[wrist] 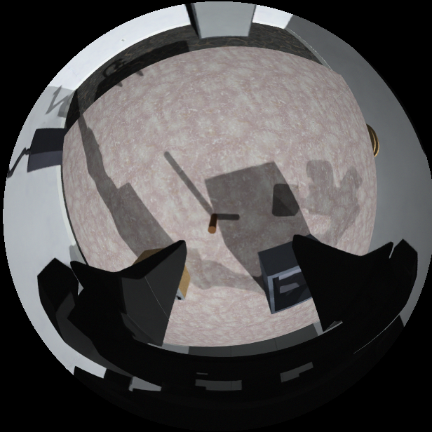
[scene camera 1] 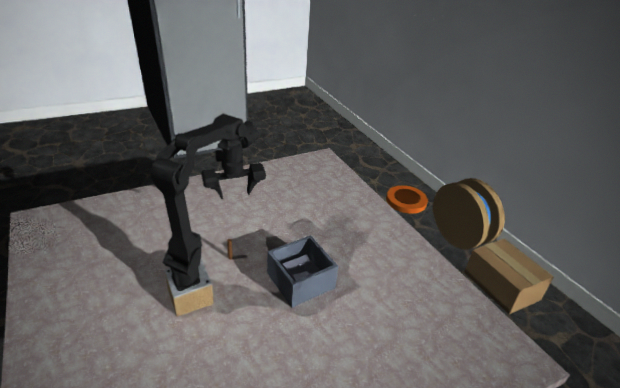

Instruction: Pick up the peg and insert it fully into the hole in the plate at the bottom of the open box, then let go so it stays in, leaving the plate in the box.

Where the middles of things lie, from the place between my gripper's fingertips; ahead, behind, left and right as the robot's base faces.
My gripper is now 240 mm to the left of the blue-grey box (scene camera 1: 302, 290), 170 mm above it and 110 mm short of it.
